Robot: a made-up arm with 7 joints. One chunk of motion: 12 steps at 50 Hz.
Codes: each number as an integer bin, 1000 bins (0 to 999) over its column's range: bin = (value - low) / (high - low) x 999, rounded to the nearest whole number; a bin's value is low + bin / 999 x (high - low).
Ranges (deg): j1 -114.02..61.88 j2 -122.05..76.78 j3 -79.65..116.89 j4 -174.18..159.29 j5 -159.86..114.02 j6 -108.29..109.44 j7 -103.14..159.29
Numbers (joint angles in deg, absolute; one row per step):
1: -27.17 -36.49 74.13 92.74 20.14 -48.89 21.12
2: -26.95 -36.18 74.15 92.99 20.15 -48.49 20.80
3: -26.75 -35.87 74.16 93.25 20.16 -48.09 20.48
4: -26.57 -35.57 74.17 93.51 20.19 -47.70 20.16
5: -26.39 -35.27 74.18 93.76 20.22 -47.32 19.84
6: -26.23 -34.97 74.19 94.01 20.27 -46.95 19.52
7: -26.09 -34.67 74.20 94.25 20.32 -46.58 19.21
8: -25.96 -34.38 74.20 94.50 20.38 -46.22 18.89
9: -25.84 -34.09 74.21 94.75 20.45 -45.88 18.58
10: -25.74 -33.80 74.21 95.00 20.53 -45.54 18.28
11: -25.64 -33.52 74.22 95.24 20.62 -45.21 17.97
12: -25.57 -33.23 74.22 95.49 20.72 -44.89 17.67
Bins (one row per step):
1: 493 430 782 800 657 273 473
2: 495 431 782 800 657 274 472
3: 496 433 782 801 657 276 471
4: 497 435 782 802 657 278 469
5: 498 436 782 803 657 280 468
6: 499 438 782 803 657 281 467
7: 499 439 782 804 657 283 466
8: 500 440 782 805 657 285 465
9: 501 442 782 806 658 286 463
10: 501 443 782 806 658 288 462
11: 502 445 782 807 658 289 461
12: 502 446 782 808 659 291 460

